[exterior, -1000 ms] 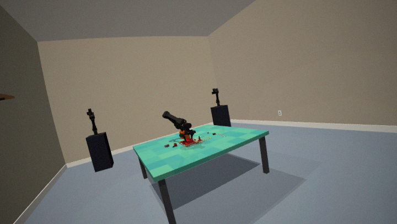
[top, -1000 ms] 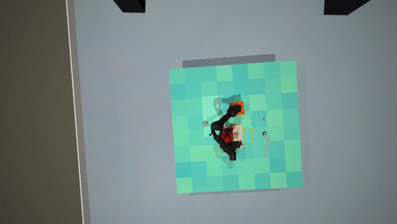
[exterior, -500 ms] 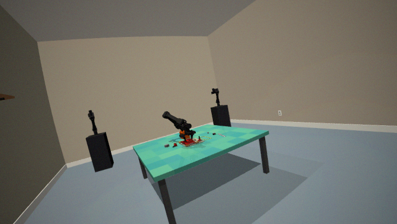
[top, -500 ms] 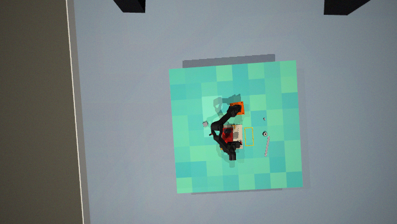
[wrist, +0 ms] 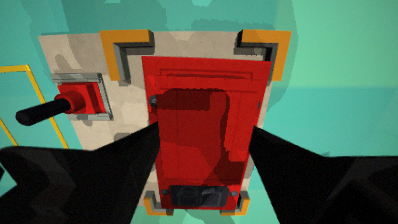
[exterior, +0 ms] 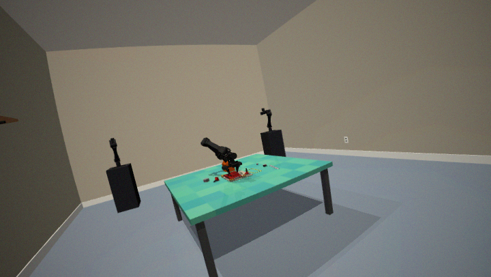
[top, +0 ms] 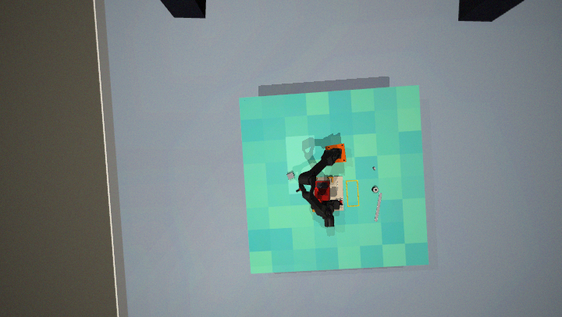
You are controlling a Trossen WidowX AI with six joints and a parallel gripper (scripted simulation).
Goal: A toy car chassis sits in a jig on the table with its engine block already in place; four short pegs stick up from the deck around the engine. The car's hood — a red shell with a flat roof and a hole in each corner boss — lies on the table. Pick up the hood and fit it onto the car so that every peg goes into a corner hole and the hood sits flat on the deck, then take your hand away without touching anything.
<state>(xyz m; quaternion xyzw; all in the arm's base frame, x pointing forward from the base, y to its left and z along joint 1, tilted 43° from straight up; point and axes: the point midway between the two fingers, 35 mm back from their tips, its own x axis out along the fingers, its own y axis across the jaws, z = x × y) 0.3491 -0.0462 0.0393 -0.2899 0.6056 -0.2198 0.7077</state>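
The red hood is 10 mm above my gripper tip. Also, from my gripper tip: grey rod: 30 mm ahead, 410 mm to the left, 40 mm below; then wheel: 100 mm behind, 380 mm to the left, 30 mm below.
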